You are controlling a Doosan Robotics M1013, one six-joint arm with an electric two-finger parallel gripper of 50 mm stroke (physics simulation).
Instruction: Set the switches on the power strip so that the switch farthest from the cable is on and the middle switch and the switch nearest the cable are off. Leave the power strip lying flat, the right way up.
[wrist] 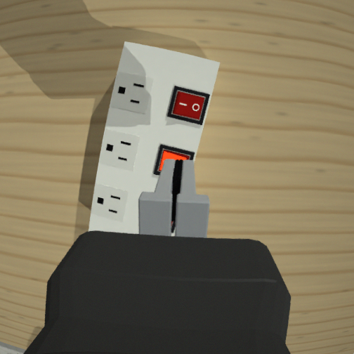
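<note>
The white power strip [145, 135] lies flat, the right way up, on the wooden table, its long side slanting across the wrist view. The top switch [188, 106] is dark red and unlit, with its line and circle marks showing. The middle switch [172, 158] glows bright orange, so it is lit; its lower part is hidden behind the fingertips. My gripper [178, 177] is shut and empty, with its tips over the lower edge of the middle switch; whether they touch it is not clear. The third switch and the cable are hidden behind the gripper.
Three outlets run along the strip's left side. The wooden table top [280, 125] surrounds the strip. Shadows fall at the upper left and along the strip's left edge. A pale grey surface shows at the bottom left corner.
</note>
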